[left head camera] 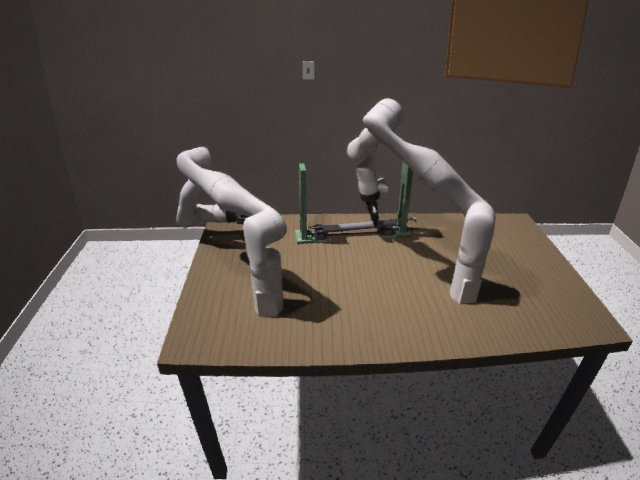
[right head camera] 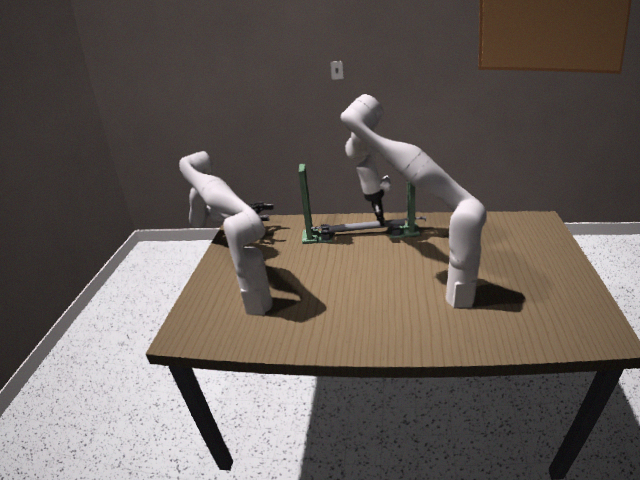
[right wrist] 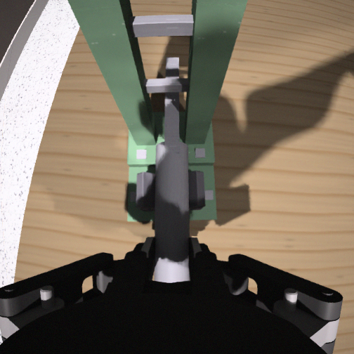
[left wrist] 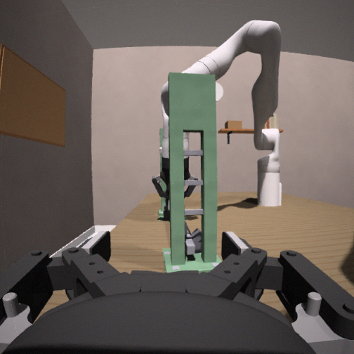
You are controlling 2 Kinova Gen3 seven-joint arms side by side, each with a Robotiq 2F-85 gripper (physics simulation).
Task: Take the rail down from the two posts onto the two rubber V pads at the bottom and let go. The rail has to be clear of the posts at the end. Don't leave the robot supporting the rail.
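Places are measured from the left arm's base along level axes (x ahead, y up, z right), in millimetres.
Where they show: left gripper, fingertip midpoint: (right head camera: 271,212); right gripper, fingertip midpoint: (left head camera: 375,225) (right head camera: 382,224); left arm's base, origin of the base link: (left head camera: 269,307) (right head camera: 258,305); right arm's base, origin of the base link: (left head camera: 463,294) (right head camera: 460,298).
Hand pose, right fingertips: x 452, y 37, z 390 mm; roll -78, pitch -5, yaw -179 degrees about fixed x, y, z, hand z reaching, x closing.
Note:
Each offset is from my right fingertips to the top centre of the thing. Level surfaces: height alone.
The grey rail @[dy +23, dx -6, dz -63 mm] (left head camera: 356,226) (right head camera: 356,227) (right wrist: 172,220) lies low between the green left post @[dy +263, dx -29, dz -259 mm] (left head camera: 302,201) (right head camera: 305,198) (left wrist: 192,102) and the green right post @[dy +263, dx +10, dz +82 mm] (left head camera: 406,196) (right head camera: 411,201) (right wrist: 215,65). Its thin right end passes through the right post's slot. The rail sits between the cheeks of the right V pad (right wrist: 196,190) and over the left V pad @[dy +5, dx -25, dz -226 mm] (left head camera: 319,235); full seating cannot be told. My right gripper (left head camera: 376,223) (right head camera: 382,221) (right wrist: 171,248) is shut on the rail, inward of the right pad. My left gripper (right head camera: 268,212) (left wrist: 166,243) is open and empty, left of the left post.
Grey rungs (right wrist: 163,26) (left wrist: 193,182) cross the post slots above the rail. The posts stand near the back edge of the wooden table @[dy -37 mm] (left head camera: 361,310) (right head camera: 372,310). The right arm (left head camera: 444,175) (right head camera: 434,173) reaches over in front of the right post. A wall shelf shows in the left wrist view.

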